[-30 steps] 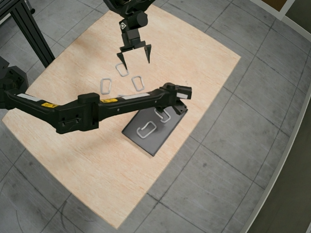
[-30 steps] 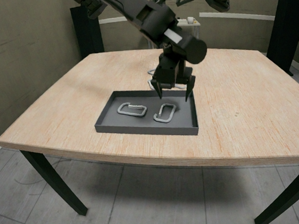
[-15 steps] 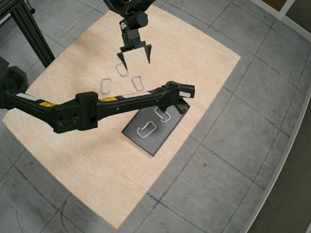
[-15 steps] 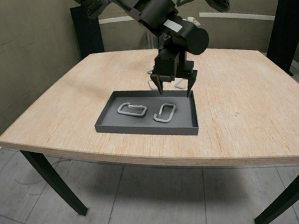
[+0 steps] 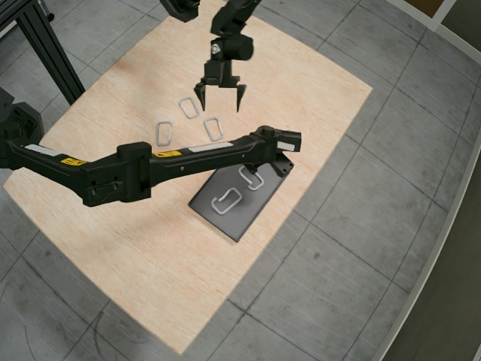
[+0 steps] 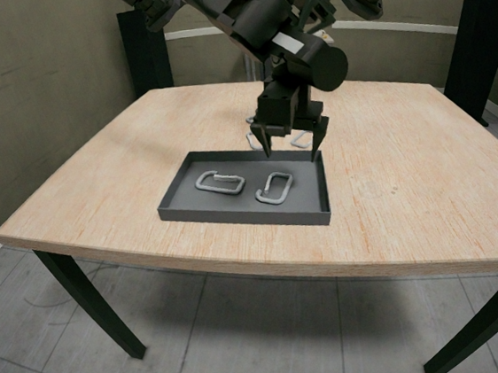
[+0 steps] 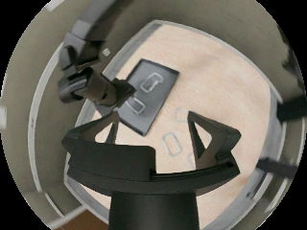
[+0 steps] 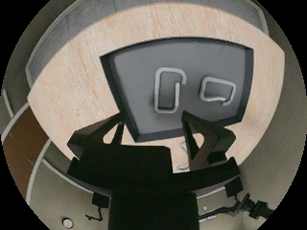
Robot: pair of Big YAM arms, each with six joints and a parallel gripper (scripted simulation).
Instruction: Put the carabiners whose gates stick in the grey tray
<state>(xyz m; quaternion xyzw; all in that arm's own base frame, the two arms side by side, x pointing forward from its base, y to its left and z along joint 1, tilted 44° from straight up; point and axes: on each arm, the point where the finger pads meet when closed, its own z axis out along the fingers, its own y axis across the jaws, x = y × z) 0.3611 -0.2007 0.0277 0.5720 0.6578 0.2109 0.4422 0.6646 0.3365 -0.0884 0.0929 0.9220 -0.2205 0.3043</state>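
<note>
Now: the grey tray 80 mm to the right of my right hand and 70 mm below it.
</note>
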